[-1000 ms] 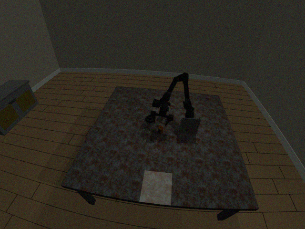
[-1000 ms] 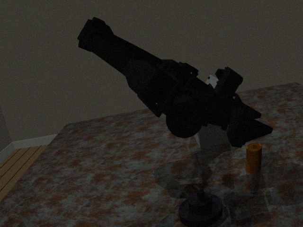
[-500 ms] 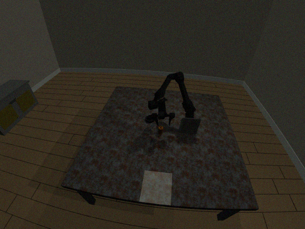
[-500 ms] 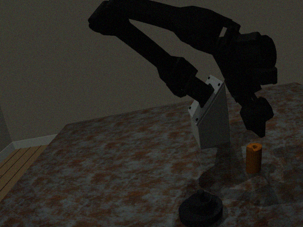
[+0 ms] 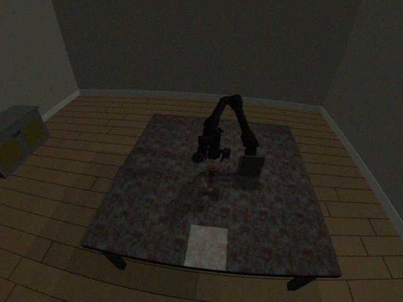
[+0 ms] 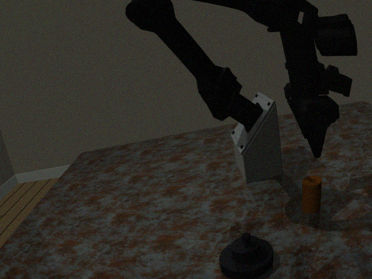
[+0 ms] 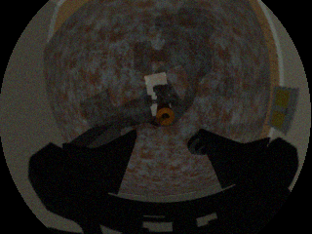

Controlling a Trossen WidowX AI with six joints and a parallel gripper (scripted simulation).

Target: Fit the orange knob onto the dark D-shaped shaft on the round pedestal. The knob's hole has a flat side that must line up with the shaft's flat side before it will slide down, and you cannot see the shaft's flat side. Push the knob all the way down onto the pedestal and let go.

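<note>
My gripper tip is now 100 mm above the orange knob. Round my gripper tip: dark round pedestal: 140 mm to the right, 120 mm ahead, 90 mm below.
</note>
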